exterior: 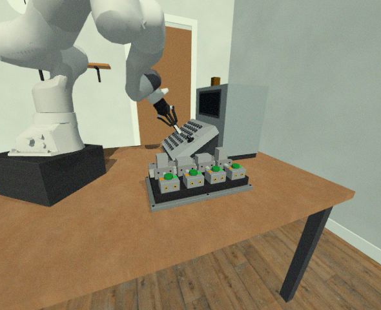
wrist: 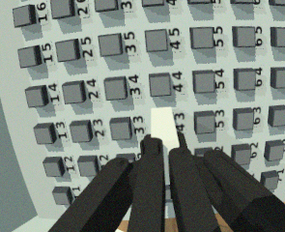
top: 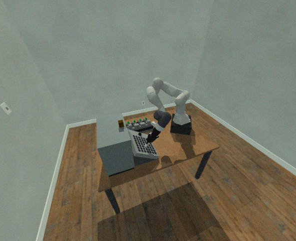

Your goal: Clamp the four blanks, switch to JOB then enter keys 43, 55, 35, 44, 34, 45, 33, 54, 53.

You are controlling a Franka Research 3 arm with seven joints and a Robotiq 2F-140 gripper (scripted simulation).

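The key is 5 cm ahead of my hand, 3 cm to the right of it and 1 cm below it. The rest, counted from my hand: selector knob: 20 cm to the right, 3 cm ahead, 2 cm below; sloped keypad: 8 cm to the right, 6 cm below, 5 cm ahead.
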